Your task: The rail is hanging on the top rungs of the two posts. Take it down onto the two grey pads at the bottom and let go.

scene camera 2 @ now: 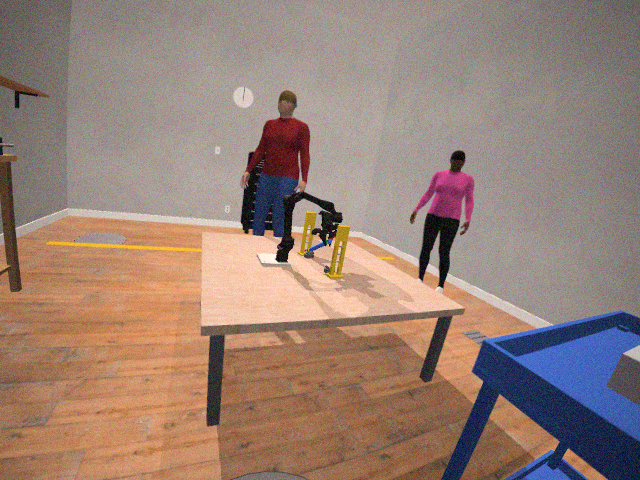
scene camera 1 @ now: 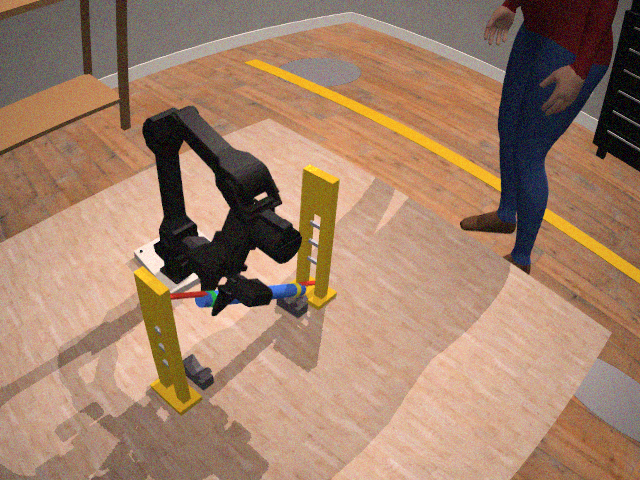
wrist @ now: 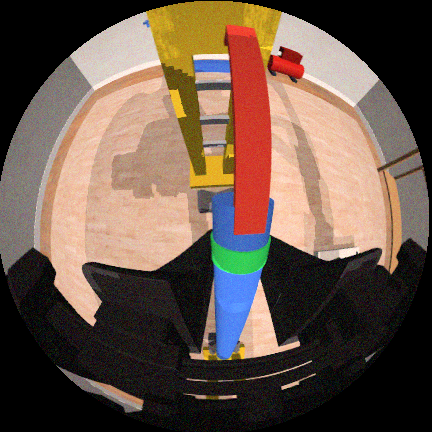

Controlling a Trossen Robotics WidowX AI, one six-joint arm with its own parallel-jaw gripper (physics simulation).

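Seen in the pictures: gripper, fingertip midpoint: (scene camera 2: 327, 246) (scene camera 1: 208, 311) (wrist: 233, 234); arm's base, link origin: (scene camera 2: 281, 260) (scene camera 1: 177, 270).
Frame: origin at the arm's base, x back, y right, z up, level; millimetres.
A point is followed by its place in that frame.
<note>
My gripper (scene camera 1: 235, 299) (scene camera 2: 326, 240) {z 129, x -236, y 119 mm} (wrist: 233, 234) {z 129, x -236, y 119 mm} is shut on the blue rail (scene camera 1: 284, 291) {z 66, x -259, y -63 mm} (scene camera 2: 317, 246) {z 96, x -230, y 13 mm} (wrist: 232, 300) {z 154, x -242, y 82 mm}, close to its green band. The rail is in the air between the yellow posts (scene camera 1: 155, 310) {z 234, x -252, y 245 mm} (scene camera 1: 320, 191) {z 252, x -259, y -155 mm} (scene camera 2: 342, 232) {z 247, x -230, y 243 mm} (wrist: 200, 30) and is tilted, green-banded end higher. In the wrist view the red bar at that end crosses in front of the near post, its tip above the rungs. The far end is low, near the far grey pad (scene camera 1: 293, 305) {z 12, x -264, y -87 mm} (scene camera 2: 309, 254) {z 10, x -240, y -85 mm}. The near grey pad (scene camera 1: 199, 372) {z 16, x -253, y 177 mm} (scene camera 2: 327, 269) {z 7, x -216, y 185 mm} (wrist: 205, 201) {z 20, x -258, y 170 mm} is well below the rail. Whether the far red bar touches a rung is unclear.
The posts stand on the wooden table (scene camera 1: 413, 413) {z -17, x -604, y -29 mm} (scene camera 2: 248, 304) {z -17, x 334, y 466 mm}, beside the arm's white base plate (scene camera 1: 144, 253) {z 2, x 103, y 22 mm} (scene camera 2: 266, 260) {z 2, x 94, y 1 mm}. A person in red (scene camera 1: 527, 129) (scene camera 2: 286, 149) stands behind the table. A blue cart (scene camera 2: 558, 392) is at the right, and a person in pink (scene camera 2: 452, 193) stands farther back.
</note>
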